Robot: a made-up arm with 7 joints. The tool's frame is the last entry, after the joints.
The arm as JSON. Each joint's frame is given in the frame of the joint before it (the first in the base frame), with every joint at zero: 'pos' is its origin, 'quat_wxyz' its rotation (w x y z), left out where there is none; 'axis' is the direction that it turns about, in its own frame. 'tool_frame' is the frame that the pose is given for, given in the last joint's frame.
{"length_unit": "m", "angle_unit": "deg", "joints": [
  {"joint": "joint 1", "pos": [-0.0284, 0.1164, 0.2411], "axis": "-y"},
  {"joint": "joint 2", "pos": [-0.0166, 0.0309, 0.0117], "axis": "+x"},
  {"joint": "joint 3", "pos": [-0.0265, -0.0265, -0.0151], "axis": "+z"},
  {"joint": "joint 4", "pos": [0.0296, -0.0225, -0.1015], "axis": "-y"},
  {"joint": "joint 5", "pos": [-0.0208, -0.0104, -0.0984], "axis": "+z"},
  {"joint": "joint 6", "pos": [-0.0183, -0.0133, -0.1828], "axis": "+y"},
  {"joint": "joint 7", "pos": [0.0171, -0.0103, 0.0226], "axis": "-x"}
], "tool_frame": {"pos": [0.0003, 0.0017, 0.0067]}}
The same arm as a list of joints. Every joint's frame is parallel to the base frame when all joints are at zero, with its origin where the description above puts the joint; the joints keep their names.
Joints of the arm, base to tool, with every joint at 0 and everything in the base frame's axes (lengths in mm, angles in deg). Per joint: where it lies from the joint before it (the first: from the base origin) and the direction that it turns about. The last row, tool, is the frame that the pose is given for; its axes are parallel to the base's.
joint 1: offset -28.4 116.4 241.1 axis -y
joint 2: offset -16.6 30.9 11.7 axis +x
joint 3: offset -26.5 -26.5 -15.1 axis +z
joint 4: offset 29.6 -22.5 -101.5 axis -y
joint 5: offset -20.8 -10.4 -98.4 axis +z
joint 6: offset -18.3 -13.3 -182.8 axis +y
joint 7: offset 17.1 -10.3 22.6 axis -x
tool: offset 0.3 1.7 6.7

